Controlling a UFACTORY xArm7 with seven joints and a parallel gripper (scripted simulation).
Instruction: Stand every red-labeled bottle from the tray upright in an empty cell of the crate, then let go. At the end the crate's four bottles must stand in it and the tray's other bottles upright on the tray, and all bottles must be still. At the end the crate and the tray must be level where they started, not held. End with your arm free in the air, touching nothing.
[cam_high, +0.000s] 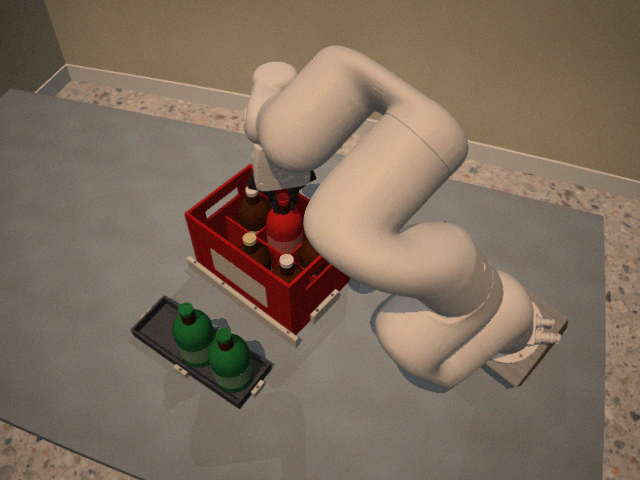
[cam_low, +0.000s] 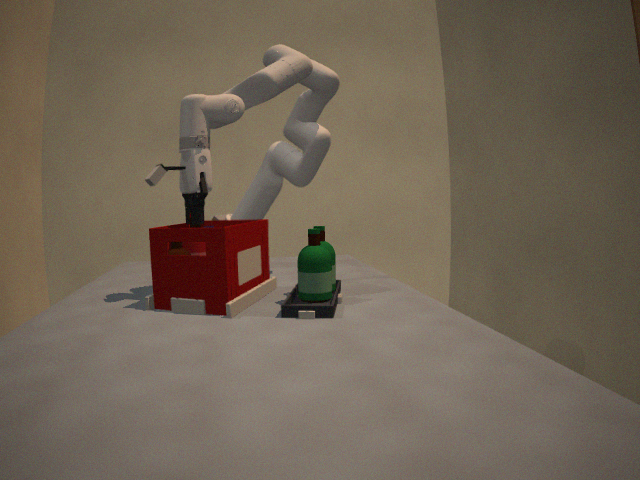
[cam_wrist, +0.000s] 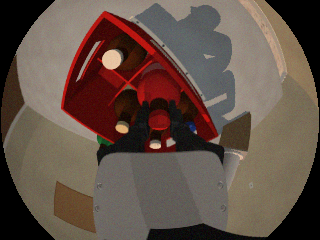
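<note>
The red-labeled bottle is 7 cm below my hand. From my hand the other things lie so: tray 8 cm ahead, 27 cm to the left, 18 cm below; then crate 2 cm ahead, 4 cm to the left, 11 cm below.
</note>
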